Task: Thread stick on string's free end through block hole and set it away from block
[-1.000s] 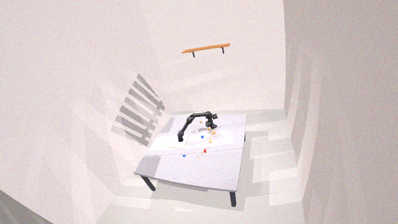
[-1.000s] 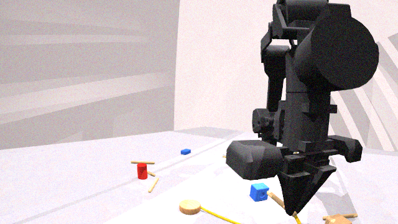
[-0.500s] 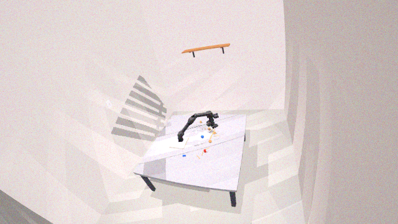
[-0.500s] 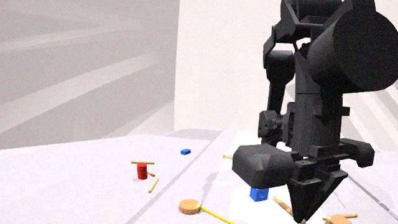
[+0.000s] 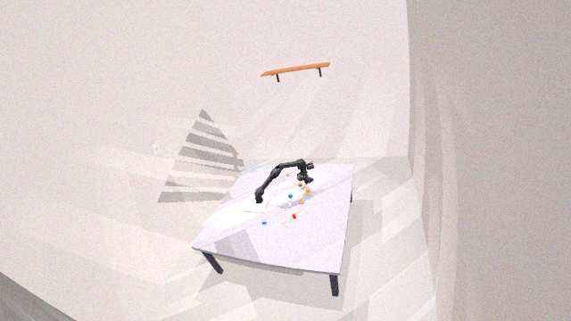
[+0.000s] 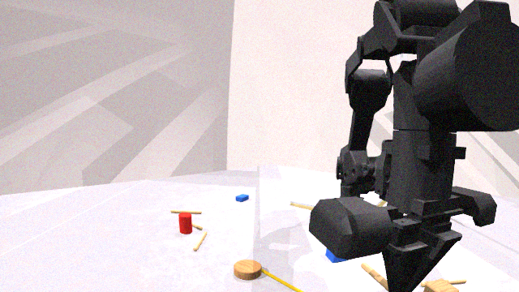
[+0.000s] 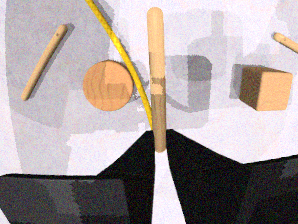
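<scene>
Right now my gripper tip is 80 mm past the light wooden piece, 40 mm to the right of it and 40 mm above it. The rest, counted from my gripper tip: round wooden button: 210 mm to the right, 50 mm below, 10 mm behind; then thin wooden stick: 10 mm to the right, 10 mm behind; then yellow string: 10 mm below.
</scene>
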